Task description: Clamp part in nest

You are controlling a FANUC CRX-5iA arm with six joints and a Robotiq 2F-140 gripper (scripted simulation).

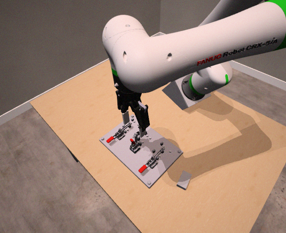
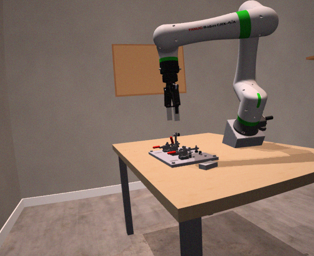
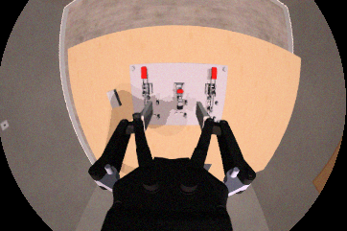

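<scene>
Now: the grey part 240 mm to the left of my hand, 200 mm below it and 70 mm behind it. Round my hand: grey fixture plate: 210 mm below, 30 mm behind, 20 mm to the right; then clamp: 170 mm below, 90 mm to the left, 20 mm behind.
</scene>
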